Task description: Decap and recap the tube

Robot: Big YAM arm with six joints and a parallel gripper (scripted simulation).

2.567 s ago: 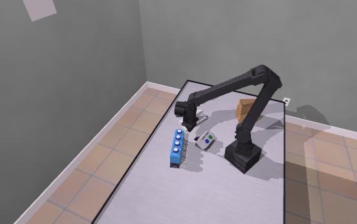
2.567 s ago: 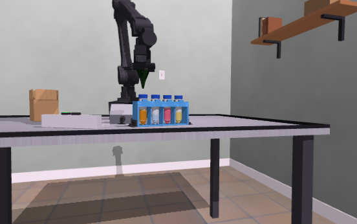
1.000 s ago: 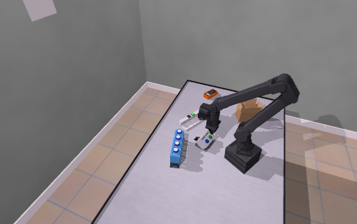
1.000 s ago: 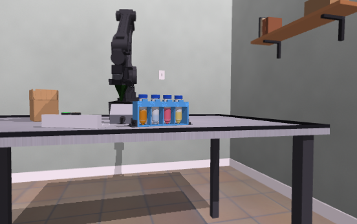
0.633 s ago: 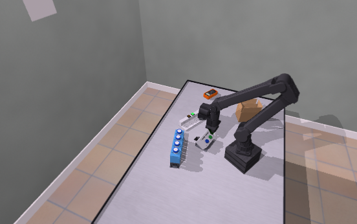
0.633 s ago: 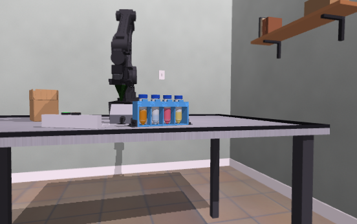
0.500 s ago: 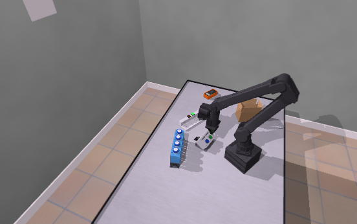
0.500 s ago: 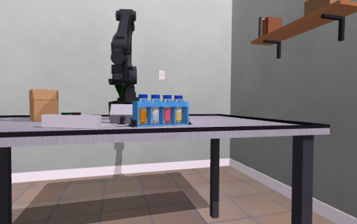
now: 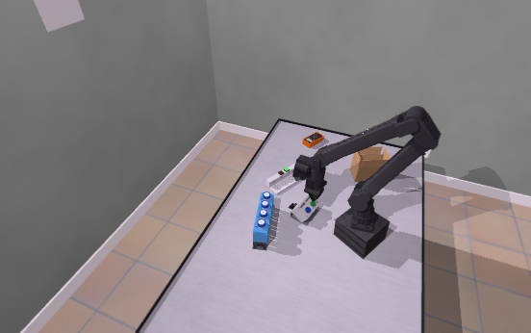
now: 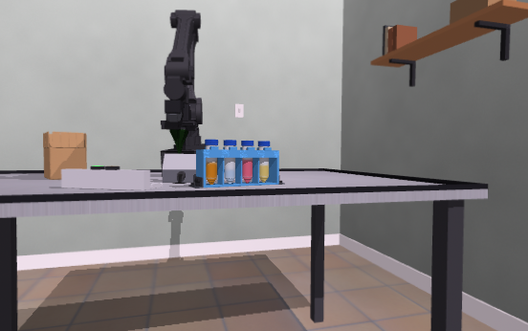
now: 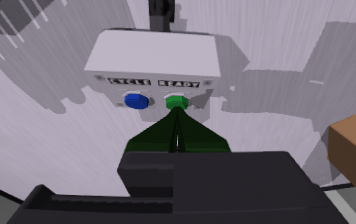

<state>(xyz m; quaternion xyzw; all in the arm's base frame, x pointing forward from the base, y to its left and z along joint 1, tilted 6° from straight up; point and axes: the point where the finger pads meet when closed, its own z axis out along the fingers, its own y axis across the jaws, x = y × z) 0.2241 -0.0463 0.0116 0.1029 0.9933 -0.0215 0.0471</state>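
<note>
The green ready key lies 3 cm below my hand. The rest, counted from my hand: white key housing 2 cm ahead, 2 cm to the left, 4 cm below; then blue cycle key 1 cm ahead, 4 cm to the left, 3 cm below; then cardboard box 21 cm behind, 37 cm to the right, 3 cm below.
</note>
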